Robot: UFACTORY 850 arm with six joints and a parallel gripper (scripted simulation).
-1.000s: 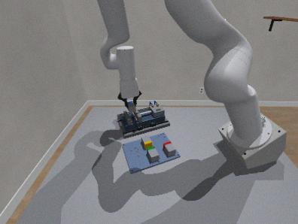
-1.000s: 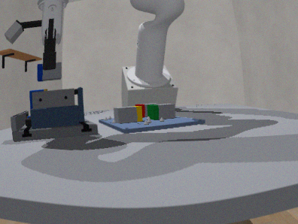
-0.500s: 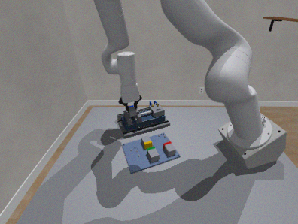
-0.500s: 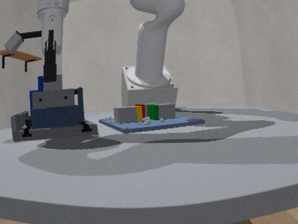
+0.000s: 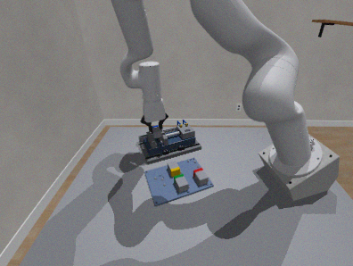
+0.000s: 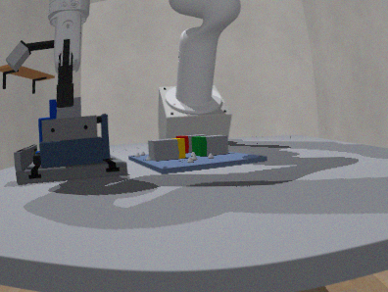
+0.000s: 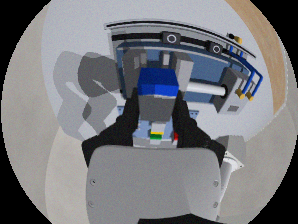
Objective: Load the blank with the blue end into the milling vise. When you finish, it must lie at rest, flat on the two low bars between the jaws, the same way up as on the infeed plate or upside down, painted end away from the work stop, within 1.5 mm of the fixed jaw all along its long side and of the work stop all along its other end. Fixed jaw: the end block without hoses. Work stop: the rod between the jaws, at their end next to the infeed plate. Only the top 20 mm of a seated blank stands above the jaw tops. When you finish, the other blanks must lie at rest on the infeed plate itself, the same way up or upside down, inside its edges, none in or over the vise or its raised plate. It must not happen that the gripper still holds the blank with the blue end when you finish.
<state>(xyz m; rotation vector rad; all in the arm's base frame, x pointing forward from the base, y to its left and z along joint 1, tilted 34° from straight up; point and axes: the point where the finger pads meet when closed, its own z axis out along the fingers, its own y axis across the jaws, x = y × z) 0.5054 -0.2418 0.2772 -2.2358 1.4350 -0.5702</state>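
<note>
Right now my hand is 100 mm above the milling vise, 60 mm past it and 30 mm to the left of it. The rest, counted from my hand: green-ended blank (250 mm to the left, 140 mm behind, 110 mm below); yellow-ended blank (170 mm to the left, 110 mm below, 100 mm behind); plate (210 mm to the left, 130 mm below, 120 mm behind).
</note>
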